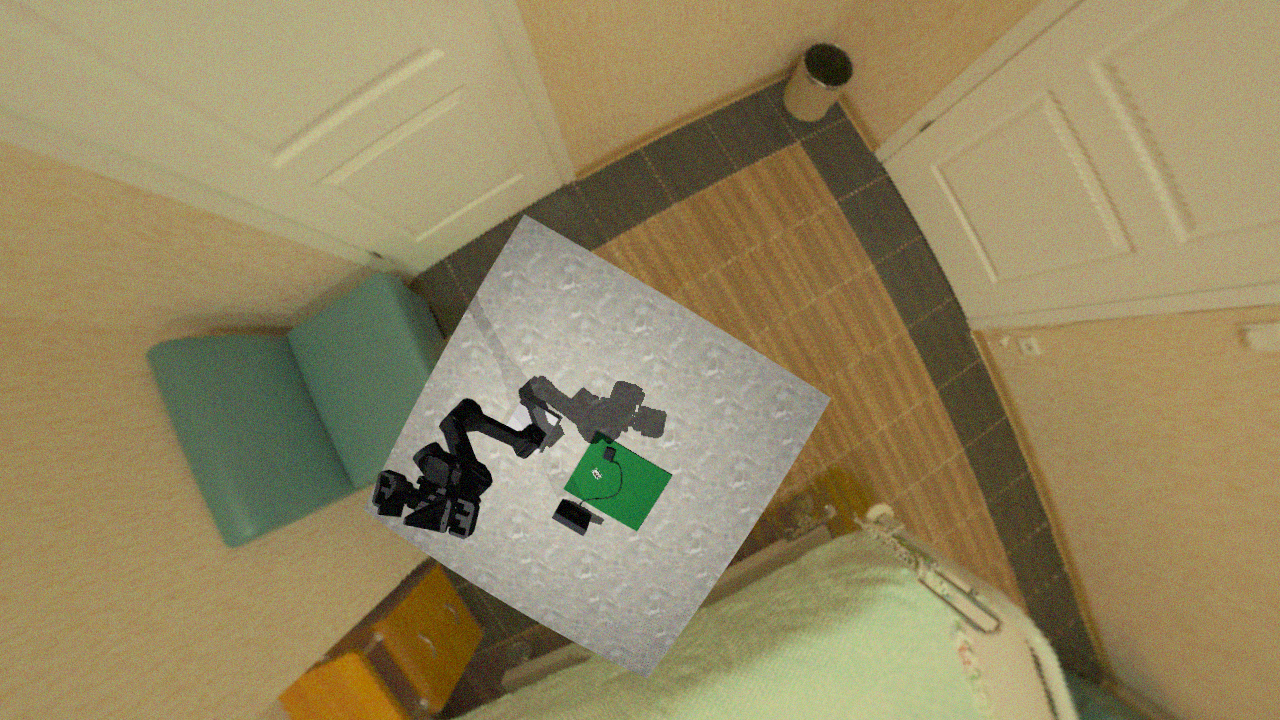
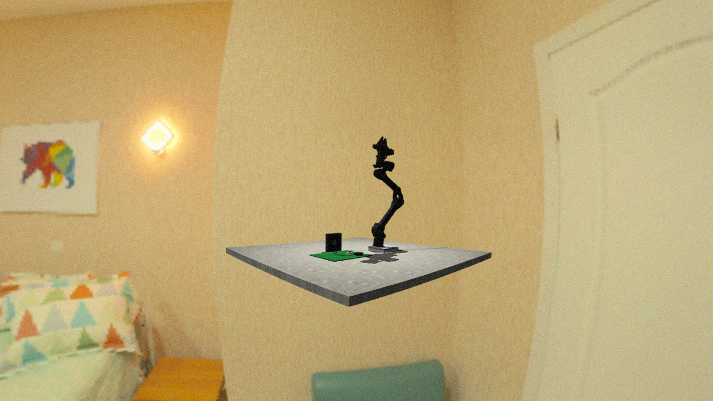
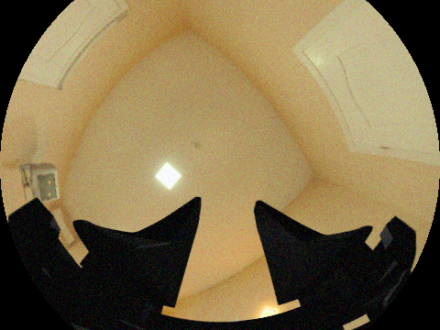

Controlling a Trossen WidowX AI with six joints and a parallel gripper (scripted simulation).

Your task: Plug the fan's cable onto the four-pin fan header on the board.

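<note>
Right now my gripper tip is 760 mm above the dark plug, 260 mm short of it and 100 mm to the right of it. The rest, counted from my gripper tip: black fan 720 mm below, 300 mm ahead, 140 mm to the right; green board 790 mm below, 350 mm ahead, 30 mm to the left; fan header 780 mm below, 270 mm ahead, 10 mm to the left.
</note>
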